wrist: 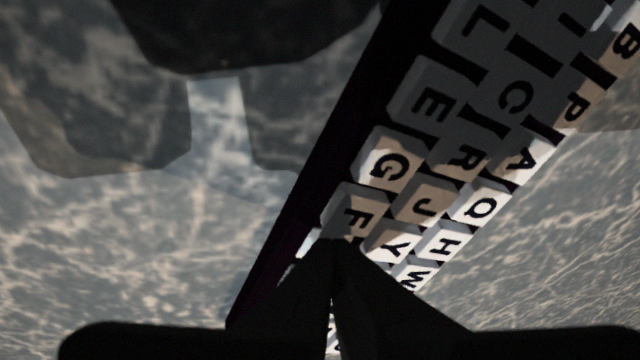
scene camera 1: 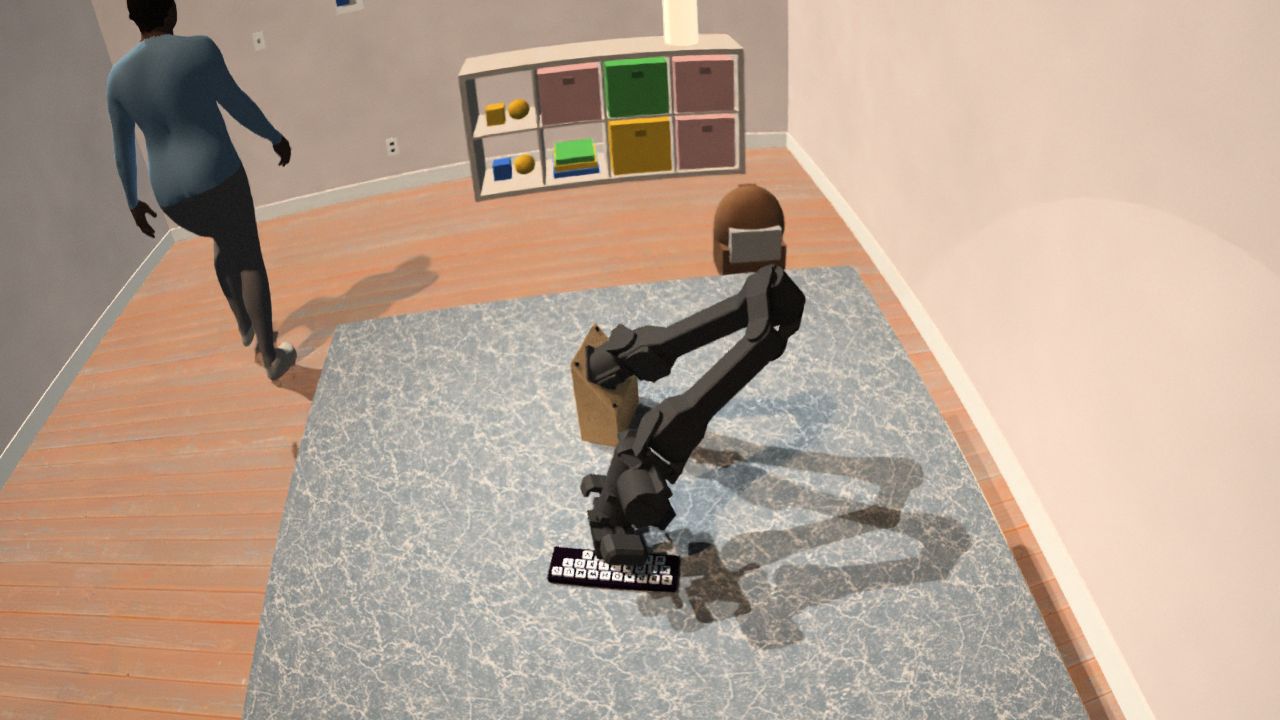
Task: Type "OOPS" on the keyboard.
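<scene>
The black keyboard with white letter keys lies flat on the rug and runs diagonally through the wrist view. My gripper is shut and empty, its fingertips over the keyboard. In the wrist view the tips appear at the lower edge of the F key, left of the Y key. Whether they touch a key is unclear. The P key shows at the upper right. The fingers hide keys beyond F and Y; no O or S letter is readable.
A grey marbled rug lies under the keyboard. The brown arm mount stands behind it. A person stands at the left. A brown rounded object and a cubby shelf are at the back. Arm shadows darken several keys.
</scene>
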